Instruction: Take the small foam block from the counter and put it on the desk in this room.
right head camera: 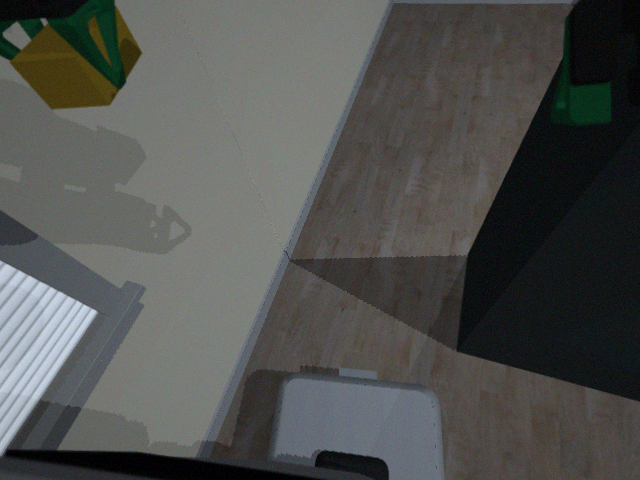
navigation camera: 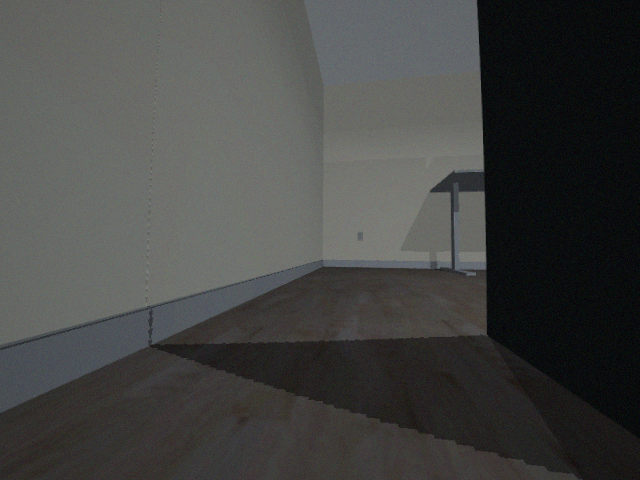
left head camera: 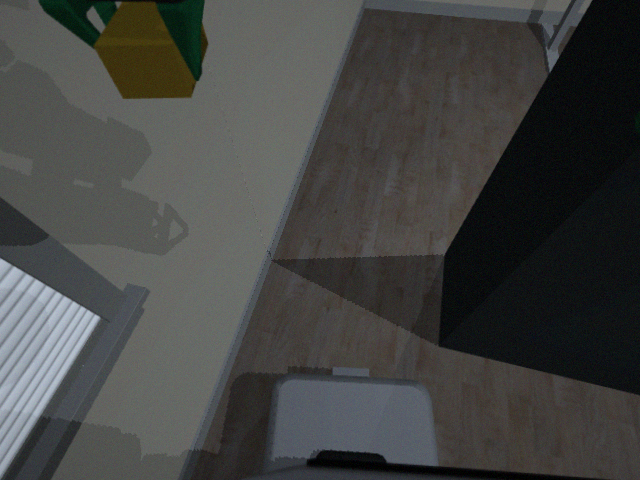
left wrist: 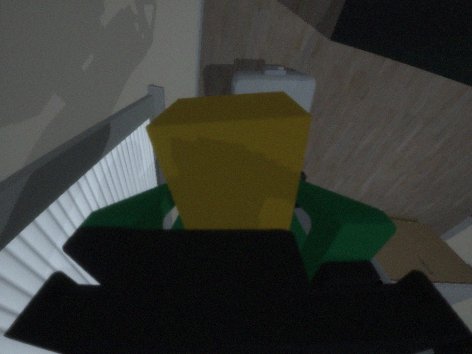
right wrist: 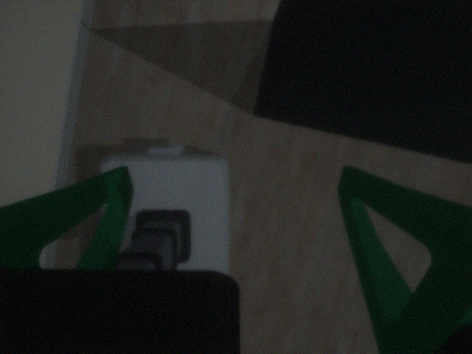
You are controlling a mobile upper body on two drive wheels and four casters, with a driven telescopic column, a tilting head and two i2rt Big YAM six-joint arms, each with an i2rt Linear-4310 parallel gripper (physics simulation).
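The yellow foam block is held in the air between the green fingers of my left gripper, in front of the wall. My right gripper is open, its fingers wide apart with floor and robot base behind them; part of it shows at the upper right of the right head view. A table that looks like the desk stands by the far wall in the navigation view, partly hidden by a tall dark block. I cannot tell whether the counter shows.
The tall dark block stands close on the right. A pale wall runs along the left, with a ribbed white panel in a grey frame. Wooden floor lies between them. A brown surface shows at lower right.
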